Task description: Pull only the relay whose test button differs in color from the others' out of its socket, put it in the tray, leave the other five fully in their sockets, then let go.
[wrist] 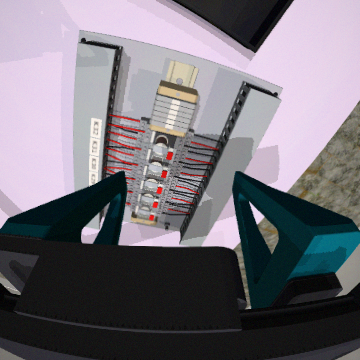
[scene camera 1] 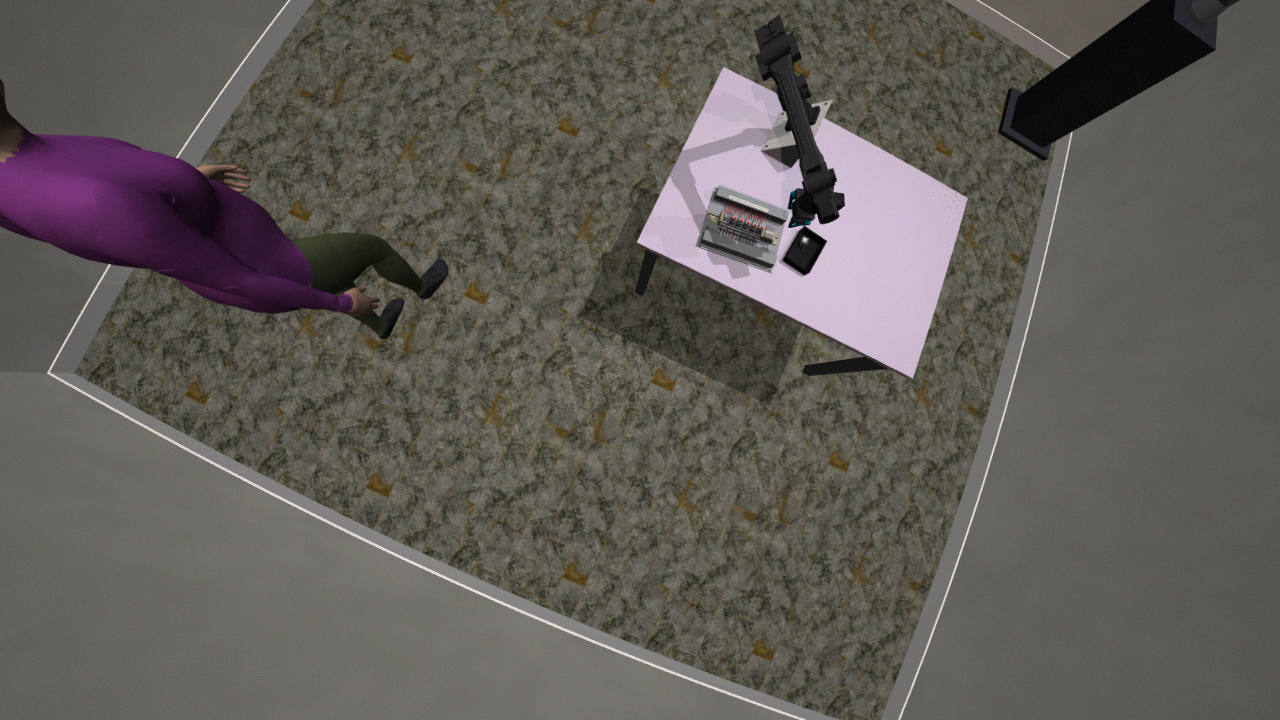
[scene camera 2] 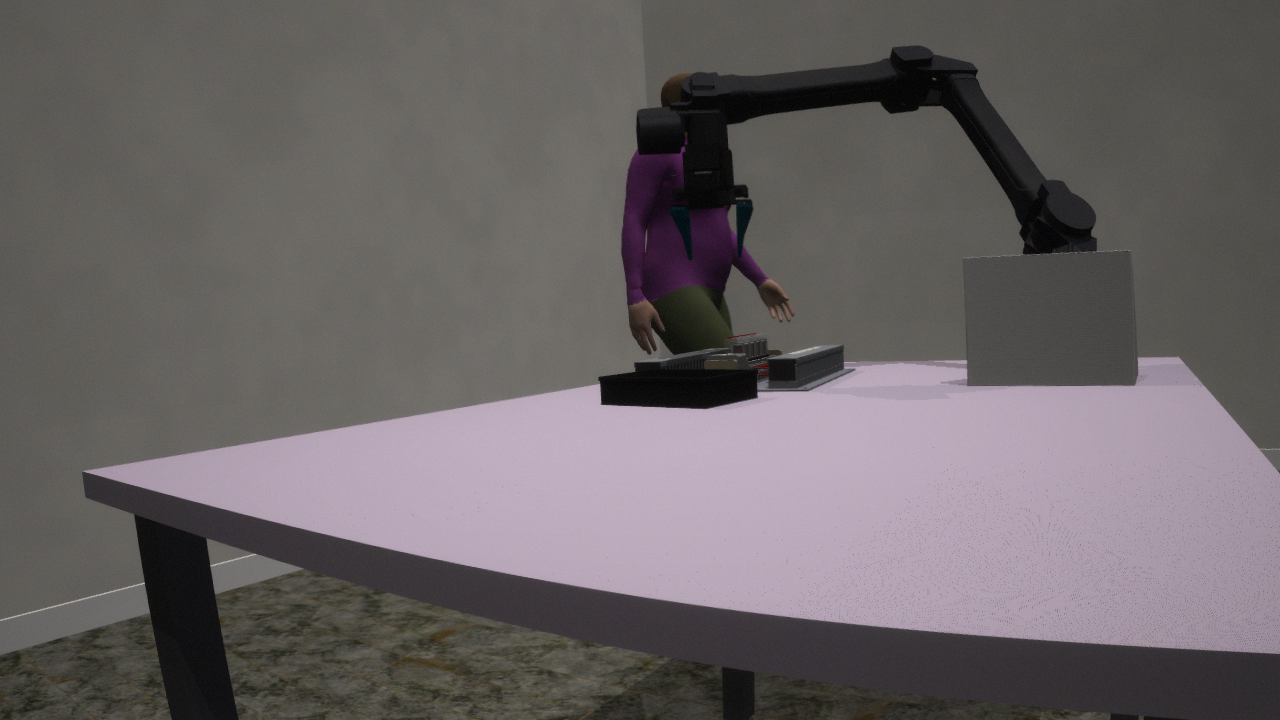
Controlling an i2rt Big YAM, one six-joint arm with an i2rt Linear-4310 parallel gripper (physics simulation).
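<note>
My gripper is open and empty, high above the table and pointing down. In the wrist view the socket row lies below and beyond the fingertips; a relay with a red test button is at its far end. Several more relays stand in line toward the fingers, also with red buttons, such as the near one. The black tray stands beside the panel. A small light-coloured relay lies in it; its button colour cannot be told now.
The grey panel carries two wire ducts, red and black wires and a terminal block. The arm's light grey base block stands on the pink table. A person in purple is beyond the table.
</note>
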